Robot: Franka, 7 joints.
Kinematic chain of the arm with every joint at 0, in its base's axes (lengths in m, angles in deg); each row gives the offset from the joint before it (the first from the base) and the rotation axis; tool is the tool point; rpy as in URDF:
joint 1: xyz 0 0 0.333 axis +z
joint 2: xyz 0 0 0 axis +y
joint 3: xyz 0 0 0.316 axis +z
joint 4: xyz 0.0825 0 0 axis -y
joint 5: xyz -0.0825 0 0.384 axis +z
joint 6: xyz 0 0 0 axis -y
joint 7: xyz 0.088 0 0 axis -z
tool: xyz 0 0 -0.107 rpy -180 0 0
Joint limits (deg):
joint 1: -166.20..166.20
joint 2: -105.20..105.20
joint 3: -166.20..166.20
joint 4: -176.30..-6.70
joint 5: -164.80..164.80
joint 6: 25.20..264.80
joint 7: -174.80..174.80
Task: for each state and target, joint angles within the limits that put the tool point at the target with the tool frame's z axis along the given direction. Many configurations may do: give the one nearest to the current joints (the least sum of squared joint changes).
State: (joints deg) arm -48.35 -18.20 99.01 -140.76 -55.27 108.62 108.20
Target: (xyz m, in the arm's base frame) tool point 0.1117 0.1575 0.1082 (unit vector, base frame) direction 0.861 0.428 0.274
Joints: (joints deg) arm -28.23 -50.79 148.91 -170.55 -82.95 103.97 108.20
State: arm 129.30 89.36 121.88 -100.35 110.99 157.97 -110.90
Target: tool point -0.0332 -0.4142 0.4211 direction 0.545 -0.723 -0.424
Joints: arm 138.31 36.59 136.41 -150.55 80.71 168.97 -110.90
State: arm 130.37 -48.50 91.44 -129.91 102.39 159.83 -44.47
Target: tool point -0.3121 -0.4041 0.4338 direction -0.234 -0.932 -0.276
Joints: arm 154.36 -36.51 71.44 -135.13 128.85 129.37 -44.47
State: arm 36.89 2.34 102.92 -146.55 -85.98 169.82 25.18
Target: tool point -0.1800 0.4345 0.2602 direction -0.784 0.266 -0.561
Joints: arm 28.19 57.49 68.63 -142.44 -71.56 183.79 25.18
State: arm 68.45 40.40 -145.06 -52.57 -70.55 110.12 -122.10
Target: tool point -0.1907 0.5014 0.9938 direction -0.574 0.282 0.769
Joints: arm 119.17 52.16 -166.20 -21.87 -110.15 153.35 -122.10
